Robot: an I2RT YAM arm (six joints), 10 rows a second.
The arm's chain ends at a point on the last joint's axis. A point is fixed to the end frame.
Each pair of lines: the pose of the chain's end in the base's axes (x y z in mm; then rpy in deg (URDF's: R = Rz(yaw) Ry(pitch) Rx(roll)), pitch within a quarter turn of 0, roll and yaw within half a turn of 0), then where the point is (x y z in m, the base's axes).
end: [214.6 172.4 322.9 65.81 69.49 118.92]
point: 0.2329 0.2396 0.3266
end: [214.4 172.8 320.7 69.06 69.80 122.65]
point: 0.2320 0.2403 0.3232
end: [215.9 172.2 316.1 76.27 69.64 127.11]
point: 0.2362 0.2389 0.3164
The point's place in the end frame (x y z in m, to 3 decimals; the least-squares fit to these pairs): 0.014 0.024 0.064
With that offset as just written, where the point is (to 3 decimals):
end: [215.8 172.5 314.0 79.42 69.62 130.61]
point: 0.235 0.239 0.313
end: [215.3 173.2 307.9 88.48 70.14 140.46]
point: 0.233 0.240 0.303
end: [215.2 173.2 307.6 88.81 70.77 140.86]
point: 0.233 0.240 0.303
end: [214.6 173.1 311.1 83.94 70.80 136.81]
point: 0.232 0.241 0.308
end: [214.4 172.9 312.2 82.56 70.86 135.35]
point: 0.232 0.240 0.309
